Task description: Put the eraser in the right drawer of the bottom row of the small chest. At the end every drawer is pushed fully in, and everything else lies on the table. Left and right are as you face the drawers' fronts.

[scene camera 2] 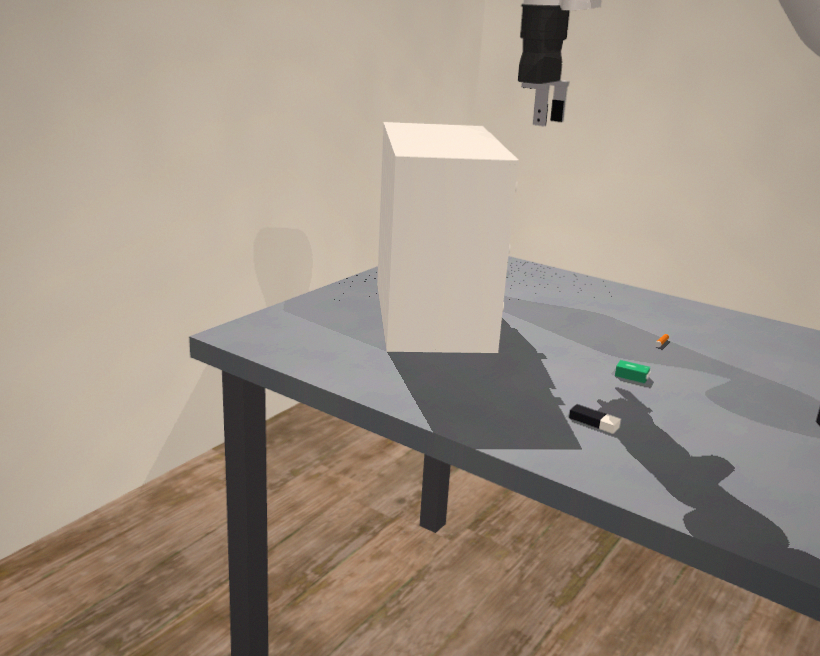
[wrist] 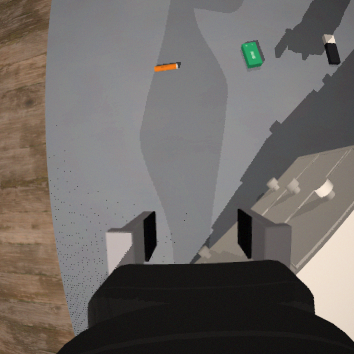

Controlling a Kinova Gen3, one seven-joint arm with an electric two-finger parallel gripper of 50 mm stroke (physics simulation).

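Frame: origin at the arm's base, x ahead, y left, z up, level; millimetres.
Where they show: gripper, fingertip midpoint: point(scene camera 2: 548, 123) point(wrist: 196, 227).
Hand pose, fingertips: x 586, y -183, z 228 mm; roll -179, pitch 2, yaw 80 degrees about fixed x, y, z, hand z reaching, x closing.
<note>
Each offset is from my fingertips to the top centre of the thing. Level surfaces: height alone.
The eraser @(331 mm down, 231 mm back, 337 mm left) point(scene camera 2: 594, 418) point(wrist: 331, 50), a block with a black sleeve and a white end, lies flat on the table. The small white chest @(29 mm down, 137 mm ahead, 114 mm left) point(scene camera 2: 447, 253) point(wrist: 332, 280) stands near the table's far left corner in the scene view. Its drawer fronts face away to the right there. In the wrist view the fronts show steeply foreshortened at the lower right, with several round knobs; they look about flush, but the rows are hard to tell apart. My gripper point(scene camera 2: 549, 122) point(wrist: 196, 227) is open and empty, above the chest's top height and off its front side, well away from the eraser.
A green block @(326 mm down, 238 mm back, 157 mm left) point(scene camera 2: 631, 370) point(wrist: 252, 54) lies beside the eraser on the grey table @(344 mm down) point(scene camera 2: 328, 369) point(wrist: 100, 100). A small orange cylinder @(334 mm down, 246 mm back, 7 mm right) point(scene camera 2: 662, 339) point(wrist: 166, 67) lies beyond it. Part of a dark object point(scene camera 2: 817, 414) shows at the scene view's right edge. Walls stand behind the table.
</note>
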